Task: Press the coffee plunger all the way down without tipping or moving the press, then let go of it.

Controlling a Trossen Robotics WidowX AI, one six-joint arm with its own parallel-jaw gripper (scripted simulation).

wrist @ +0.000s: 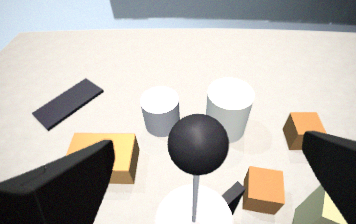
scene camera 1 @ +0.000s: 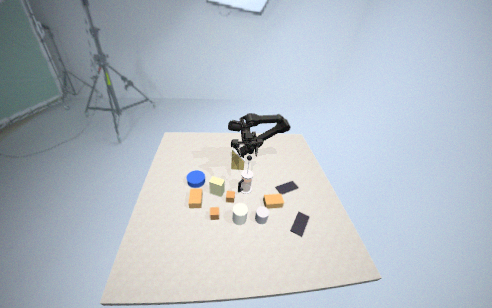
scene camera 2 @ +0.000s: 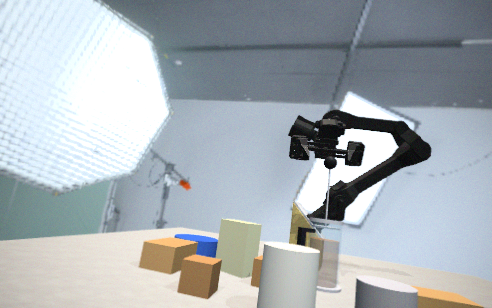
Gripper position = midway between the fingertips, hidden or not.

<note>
The gripper (scene camera 2: 328, 160) is open, holding nothing. Also in view: a coffee press (scene camera 2: 325, 235), a pale block (scene camera 2: 238, 243) and an orange cube (scene camera 2: 199, 274).
The gripper also shows in the wrist view (wrist: 208, 145).
</note>
